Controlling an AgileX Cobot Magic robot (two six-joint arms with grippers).
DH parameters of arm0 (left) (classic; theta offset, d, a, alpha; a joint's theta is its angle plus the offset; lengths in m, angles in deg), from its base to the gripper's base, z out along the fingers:
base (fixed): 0 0 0 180
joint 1: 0 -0.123 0 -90
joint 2: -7.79 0 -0.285 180
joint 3: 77.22 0 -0.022 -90
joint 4: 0 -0.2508 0 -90
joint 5: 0 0 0.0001 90
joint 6: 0 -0.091 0 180
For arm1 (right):
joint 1: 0 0.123 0 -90
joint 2: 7.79 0 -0.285 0
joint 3: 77.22 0 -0.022 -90
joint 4: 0 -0.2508 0 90
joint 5: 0 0 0.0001 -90
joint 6: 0 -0.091 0 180
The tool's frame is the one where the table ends.
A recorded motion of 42 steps. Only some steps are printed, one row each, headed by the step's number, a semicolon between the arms.
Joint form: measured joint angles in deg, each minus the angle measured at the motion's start. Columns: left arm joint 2, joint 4, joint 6, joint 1, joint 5, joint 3; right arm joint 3, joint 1, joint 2, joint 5, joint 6, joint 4.
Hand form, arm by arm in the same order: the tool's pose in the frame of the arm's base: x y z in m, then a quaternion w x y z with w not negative. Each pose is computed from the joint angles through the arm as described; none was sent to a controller.
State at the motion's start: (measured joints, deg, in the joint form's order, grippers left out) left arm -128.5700 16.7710 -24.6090 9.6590 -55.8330 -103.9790; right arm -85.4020 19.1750 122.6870 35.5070 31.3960 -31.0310
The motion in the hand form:
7: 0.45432 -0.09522 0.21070 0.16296 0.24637 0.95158 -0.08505; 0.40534 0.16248 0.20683 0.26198 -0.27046 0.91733 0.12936
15: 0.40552 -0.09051 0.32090 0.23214 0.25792 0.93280 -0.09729; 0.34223 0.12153 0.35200 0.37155 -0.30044 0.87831 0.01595
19: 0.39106 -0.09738 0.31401 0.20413 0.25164 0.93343 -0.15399; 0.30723 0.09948 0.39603 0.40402 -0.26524 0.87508 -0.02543
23: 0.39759 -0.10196 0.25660 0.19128 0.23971 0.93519 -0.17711; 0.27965 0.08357 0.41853 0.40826 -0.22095 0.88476 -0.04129
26: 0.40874 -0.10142 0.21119 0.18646 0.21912 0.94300 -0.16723; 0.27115 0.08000 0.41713 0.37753 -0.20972 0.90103 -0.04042
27: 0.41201 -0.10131 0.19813 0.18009 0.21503 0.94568 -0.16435; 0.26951 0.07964 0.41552 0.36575 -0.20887 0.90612 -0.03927
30: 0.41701 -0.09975 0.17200 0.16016 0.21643 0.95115 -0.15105; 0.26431 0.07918 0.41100 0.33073 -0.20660 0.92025 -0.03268
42: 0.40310 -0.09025 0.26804 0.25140 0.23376 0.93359 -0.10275; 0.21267 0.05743 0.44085 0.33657 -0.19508 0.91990 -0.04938
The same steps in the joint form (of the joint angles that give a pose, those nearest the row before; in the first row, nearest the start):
7: 5.11 -3.57 -0.06 0.00 -2.20 0.06; 0.05 0.00 -8.33 0.83 -3.26 8.91
15: 20.29 -1.83 -0.06 0.00 -8.69 0.82; 0.05 0.00 -30.56 9.08 -11.88 28.90
19: 22.08 4.63 -0.96 0.00 -10.30 5.13; 0.05 0.00 -38.66 13.34 -18.75 36.85
23: 19.25 9.51 -5.38 0.00 -1.12 14.13; 0.06 0.00 -43.82 18.46 -24.88 41.14
26: 14.89 10.17 -6.31 0.00 6.28 17.70; 0.05 0.00 -44.59 23.15 -26.16 41.03
27: 13.27 10.11 -6.37 0.00 7.54 18.04; 0.05 0.00 -44.59 24.59 -26.21 40.73
30: 9.95 8.53 -6.38 0.00 9.04 18.31; 0.05 0.00 -44.59 28.79 -26.31 39.46
42: 21.27 1.16 -2.21 0.00 6.26 14.78; 0.05 0.00 -53.21 36.90 -26.31 41.40

